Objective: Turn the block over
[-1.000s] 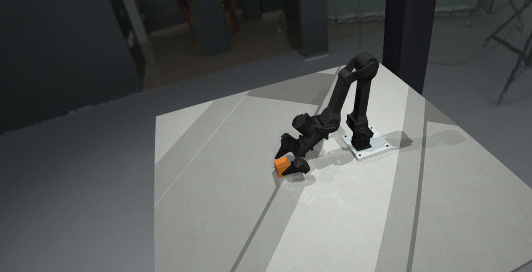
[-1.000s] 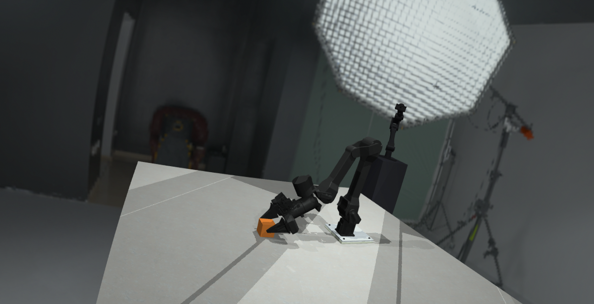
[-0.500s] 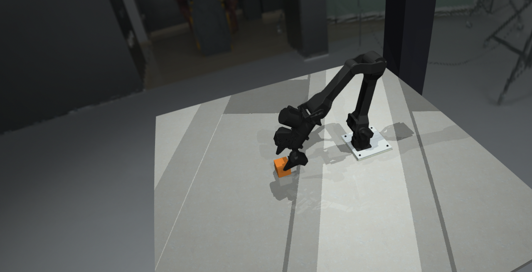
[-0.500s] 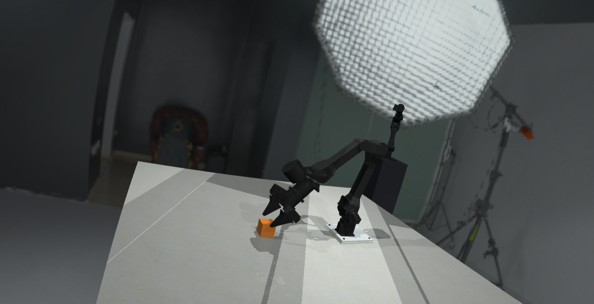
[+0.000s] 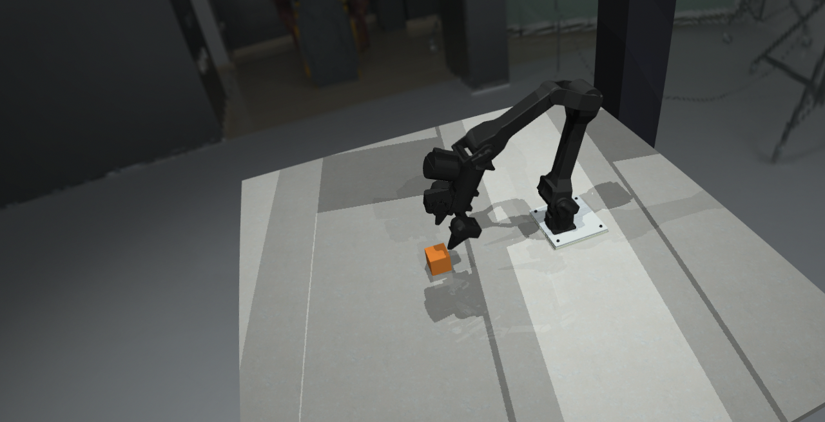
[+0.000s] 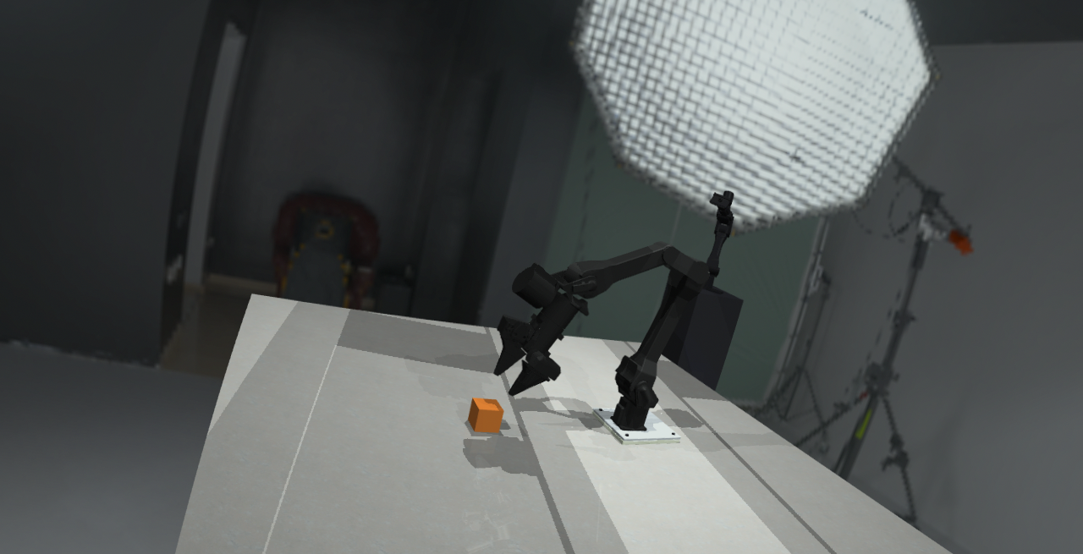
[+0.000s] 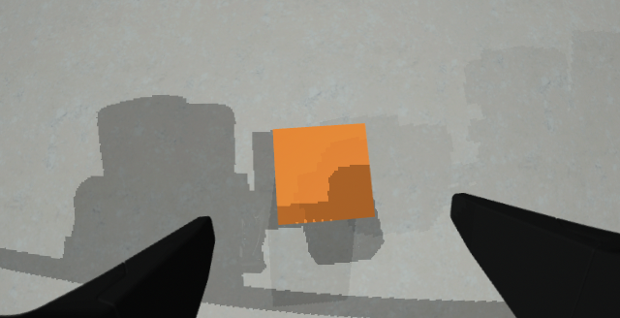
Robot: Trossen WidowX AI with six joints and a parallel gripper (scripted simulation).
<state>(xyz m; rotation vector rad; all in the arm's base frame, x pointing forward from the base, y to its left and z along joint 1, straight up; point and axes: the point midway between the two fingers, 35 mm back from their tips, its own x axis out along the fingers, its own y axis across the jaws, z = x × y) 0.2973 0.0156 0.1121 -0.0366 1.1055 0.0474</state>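
Now: the orange block 7 cm below my gripper tip and 1 cm ahead of it.
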